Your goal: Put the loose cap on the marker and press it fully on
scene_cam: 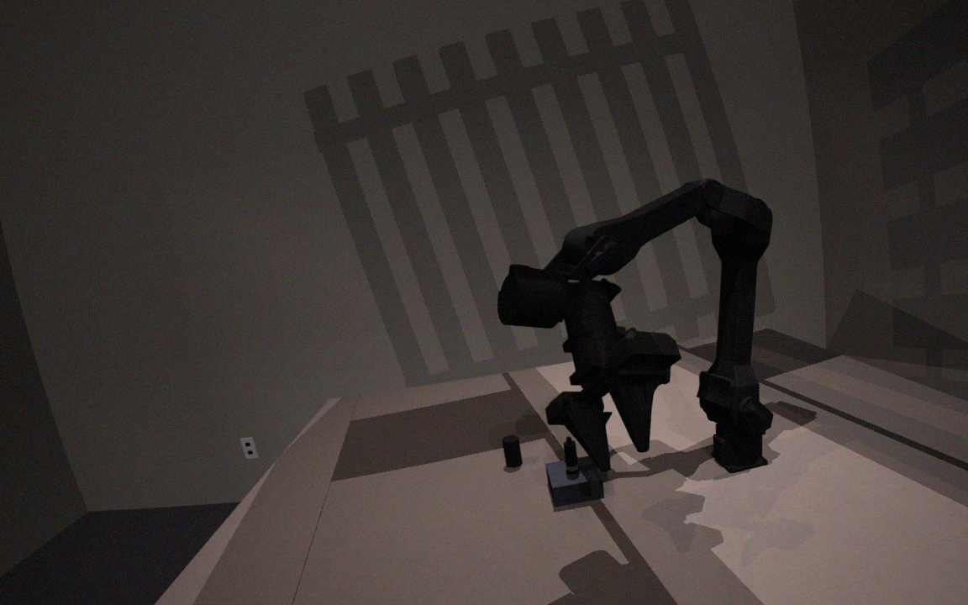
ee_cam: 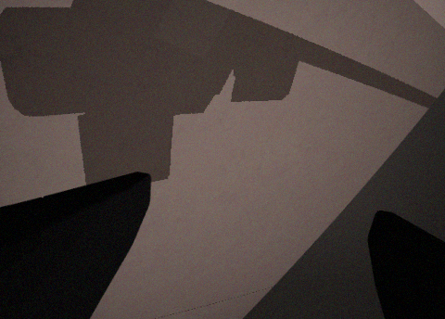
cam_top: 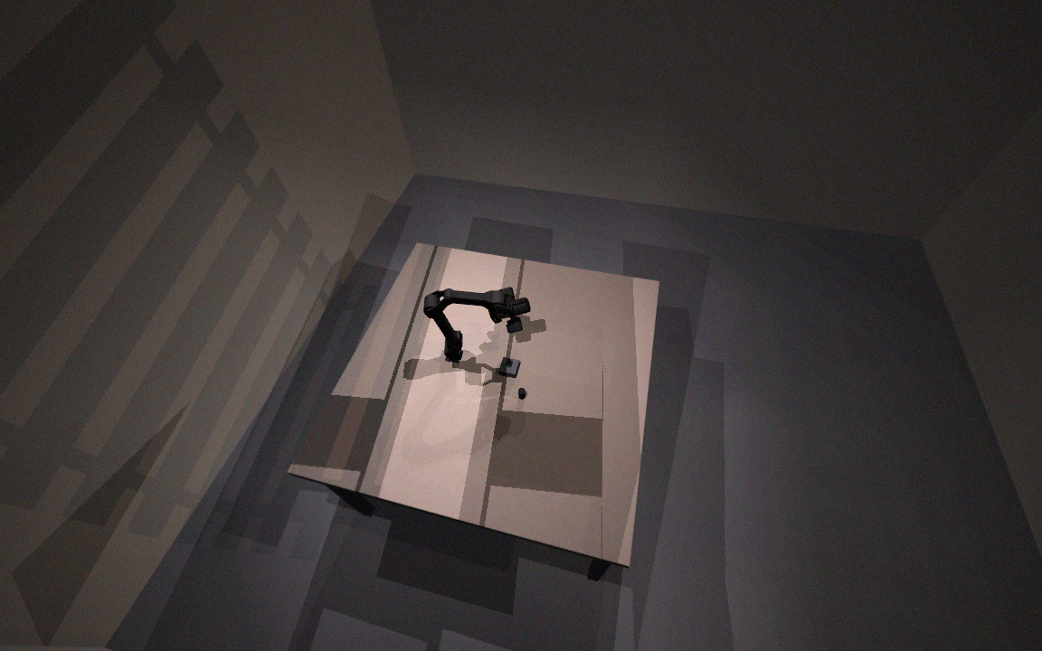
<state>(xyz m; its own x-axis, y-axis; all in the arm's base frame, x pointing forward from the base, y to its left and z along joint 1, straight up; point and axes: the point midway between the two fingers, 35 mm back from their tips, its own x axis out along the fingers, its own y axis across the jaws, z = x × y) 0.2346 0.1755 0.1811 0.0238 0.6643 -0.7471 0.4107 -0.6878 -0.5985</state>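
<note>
Now: the dark cap 11 cm ahead of my gripper tip, 32 cm to the right of it and 13 cm below it. Also, from my gripper tip: grey holder block: 3 cm ahead, 21 cm to the right, 14 cm below.
</note>
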